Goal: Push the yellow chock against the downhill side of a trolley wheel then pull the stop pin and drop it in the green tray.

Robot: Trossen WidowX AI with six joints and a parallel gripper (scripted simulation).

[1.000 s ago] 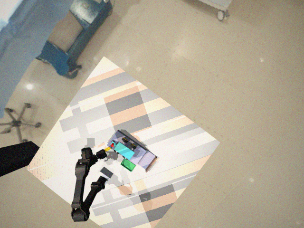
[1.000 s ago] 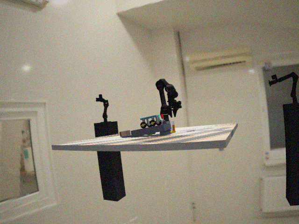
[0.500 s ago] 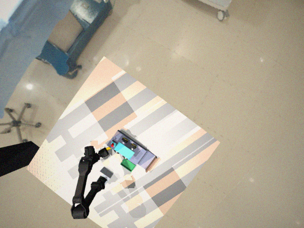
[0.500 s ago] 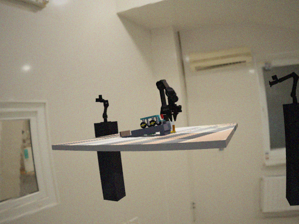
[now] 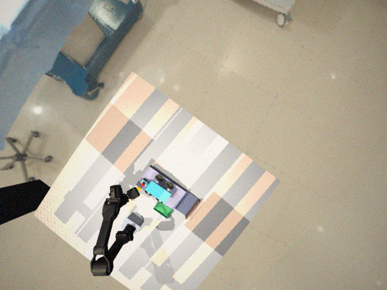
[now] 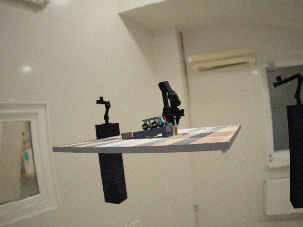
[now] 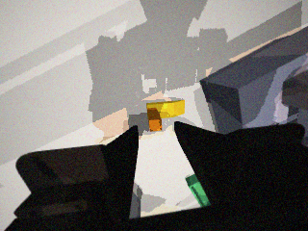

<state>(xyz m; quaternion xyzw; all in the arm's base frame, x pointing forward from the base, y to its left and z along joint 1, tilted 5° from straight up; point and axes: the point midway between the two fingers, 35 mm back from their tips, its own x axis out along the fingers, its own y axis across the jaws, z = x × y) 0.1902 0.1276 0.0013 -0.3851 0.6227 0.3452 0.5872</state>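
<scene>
Now: gripper tip 20 mm short of the yellow chock, 10 mm to the left of it and 50 mm above it. From my gripper tip the other things lie so: grey ramp: 150 mm ahead, 150 mm to the right, 30 mm below; then red-headed stop pin: 130 mm ahead, 40 mm to the right, 50 mm above; then trolley: 150 mm ahead, 140 mm to the right, 40 mm above.
</scene>
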